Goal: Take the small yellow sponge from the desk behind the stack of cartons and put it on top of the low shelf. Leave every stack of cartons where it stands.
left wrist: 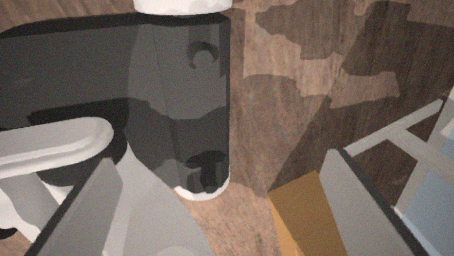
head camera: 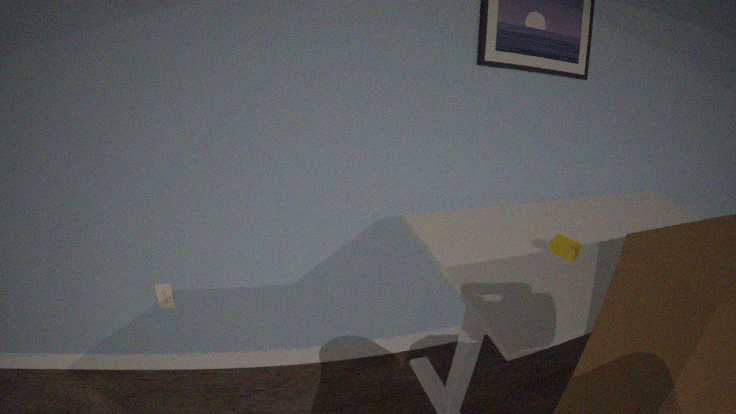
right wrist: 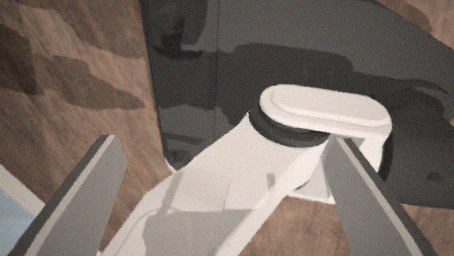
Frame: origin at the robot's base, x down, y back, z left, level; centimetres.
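Seen in the pictures: left gripper, between the fingertips: (left wrist: 220,167); right gripper, between the fingertips: (right wrist: 226,150).
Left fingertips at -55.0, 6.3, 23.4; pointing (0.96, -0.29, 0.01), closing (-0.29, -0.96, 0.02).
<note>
Offsets run from my left fingertips to a thing's top centre, as dx, dy, dz. "*": to the spot under its first point. Level surfaces: height alone.
The small yellow sponge @(-21.5, -122.8, -94.8) (head camera: 564,247) is at the front edge of the pale desk @(dx -17.0) (head camera: 494,234), right of centre in the head view. A brown carton stack @(-53.0, -61.7, -106.4) (head camera: 638,308) rises in front of the desk at the lower right and hides its right part. Part of a brown carton @(+28.0, -61.0, -106.0) (left wrist: 305,215) also shows low in the left wrist view. My left gripper (left wrist: 220,167) is open and empty, low beside my base. My right gripper (right wrist: 226,150) is open and empty on the other side. The low shelf does not show in these views.
The desk's pale leg frame @(* +38.6, -112.4, -62.5) (left wrist: 415,145) stands at the right of the left wrist view. A blue wall (head camera: 231,154) with a socket @(+9.2, -129.6, +48.0) (head camera: 165,296) and a framed picture (head camera: 540,56) is behind. My dark base (left wrist: 175,90) (right wrist: 190,75) shows in both wrist views.
</note>
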